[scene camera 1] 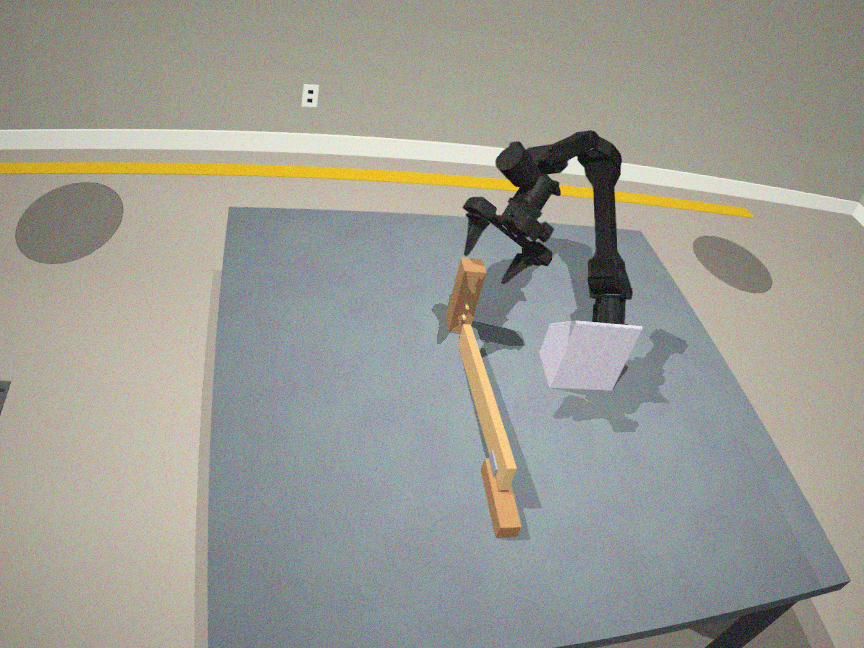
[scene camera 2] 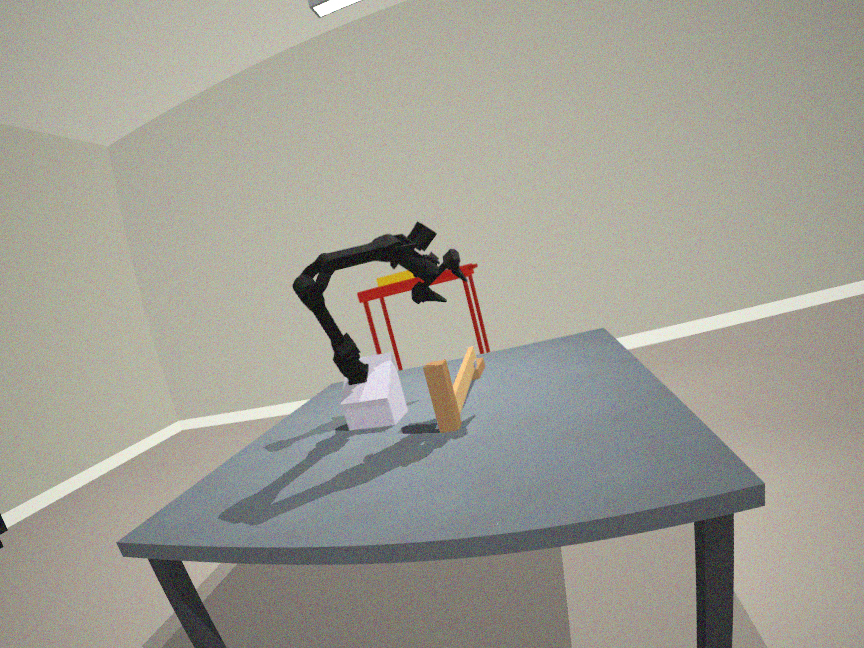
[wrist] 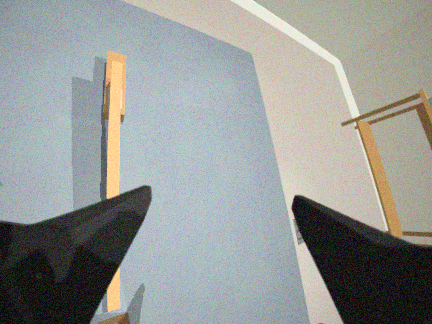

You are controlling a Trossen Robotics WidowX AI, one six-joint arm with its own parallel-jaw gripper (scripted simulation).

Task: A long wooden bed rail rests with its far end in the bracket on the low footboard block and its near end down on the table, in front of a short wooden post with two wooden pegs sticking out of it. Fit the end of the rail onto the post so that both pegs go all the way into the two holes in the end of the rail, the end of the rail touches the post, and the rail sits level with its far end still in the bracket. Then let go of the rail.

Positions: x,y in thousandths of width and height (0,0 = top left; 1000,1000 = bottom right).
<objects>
My gripper shows in scene camera 1 (561,416), in scene camera 2 (528,450) and in the wrist view (515,610). A wooden rail shows in scene camera 1 (573,674), in scene camera 2 (538,583) and in the wrist view (263,483).
</objects>
